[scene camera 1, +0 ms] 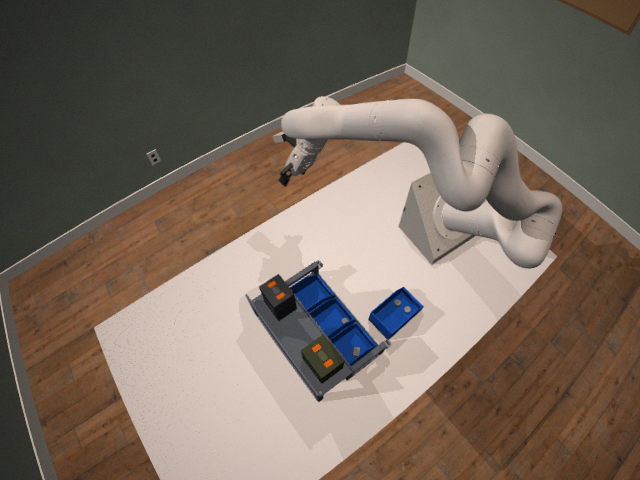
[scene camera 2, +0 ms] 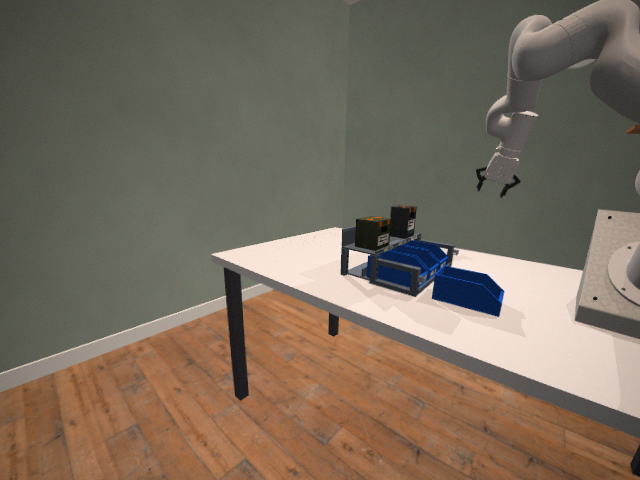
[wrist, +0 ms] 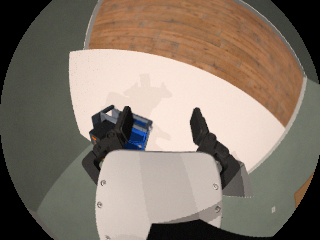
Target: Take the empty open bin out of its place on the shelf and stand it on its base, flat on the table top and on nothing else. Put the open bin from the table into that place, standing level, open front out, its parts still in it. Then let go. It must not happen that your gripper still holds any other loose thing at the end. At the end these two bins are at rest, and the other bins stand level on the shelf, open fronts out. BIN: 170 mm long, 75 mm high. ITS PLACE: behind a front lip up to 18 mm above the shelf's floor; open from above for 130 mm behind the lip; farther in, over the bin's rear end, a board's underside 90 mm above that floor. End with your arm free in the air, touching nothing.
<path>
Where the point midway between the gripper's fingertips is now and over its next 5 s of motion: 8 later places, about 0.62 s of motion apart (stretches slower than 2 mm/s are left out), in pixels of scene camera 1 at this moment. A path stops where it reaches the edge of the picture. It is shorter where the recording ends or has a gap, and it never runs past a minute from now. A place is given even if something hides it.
My gripper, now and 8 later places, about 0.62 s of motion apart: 291, 177; 294, 184; 301, 198; 313, 217; 331, 237; 351, 254; 365, 264; 371, 268; 372, 269
</path>
